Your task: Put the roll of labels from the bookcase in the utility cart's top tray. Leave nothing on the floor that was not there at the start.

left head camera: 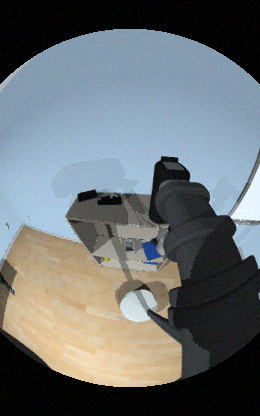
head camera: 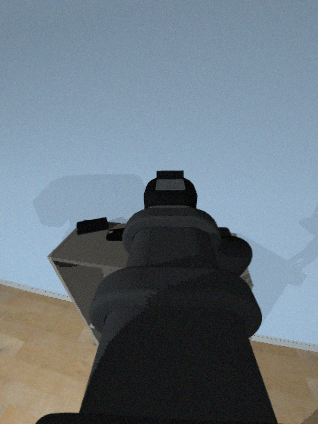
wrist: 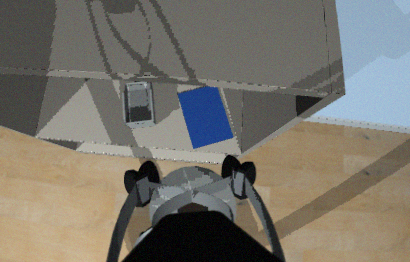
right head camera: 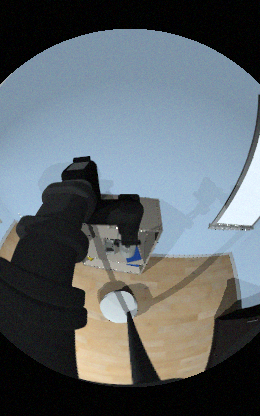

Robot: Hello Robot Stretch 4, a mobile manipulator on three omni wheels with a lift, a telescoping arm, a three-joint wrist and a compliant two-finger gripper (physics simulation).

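Frame: origin at the robot's base, x left, y back, z up, level; metres.
Seen in the pictures: gripper, fingertip midpoint: [left head camera: 161, 241] [wrist: 189, 172]; robot's base, link origin: [left head camera: 137, 304] [right head camera: 119, 305].
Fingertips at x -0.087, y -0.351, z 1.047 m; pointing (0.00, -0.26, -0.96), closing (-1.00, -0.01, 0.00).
Pixels of each thing's middle, then the offset from my fingertips to it.
- blue book, body centre: [wrist: 205, 115] [right head camera: 131, 251] [left head camera: 150, 249] dx -0.062, dy -0.232, dz -0.619 m
- grey box, body centre: [wrist: 139, 103] [left head camera: 128, 245] [right head camera: 109, 245] dx +0.168, dy -0.282, dz -0.586 m
The roll of labels [wrist: 186, 176] [right head camera: 128, 251], a pale grey-white ring, is between the fingers of my gripper [wrist: 189, 172] [right head camera: 128, 248]. The gripper is shut on it, with one dark fingertip pad at each side. In the wrist view the roll shows over the floor in front of the bookcase [wrist: 285, 45] [head camera: 92, 251] [left head camera: 100, 215] [right head camera: 151, 215]. In the right head view it hangs below the wrist, in front of the open shelves. In the head camera view the arm hides roll and fingers. I cannot make out the utility cart in these views.
A blue book [wrist: 205, 117] [left head camera: 151, 251] and a grey box [wrist: 139, 116] [left head camera: 129, 244] are on a shelf. Black items [head camera: 92, 225] [left head camera: 109, 199] lie on the bookcase top. A white round object [left head camera: 137, 305] [right head camera: 117, 306] stands on the floor. A dark piece [right head camera: 235, 340] is at right.
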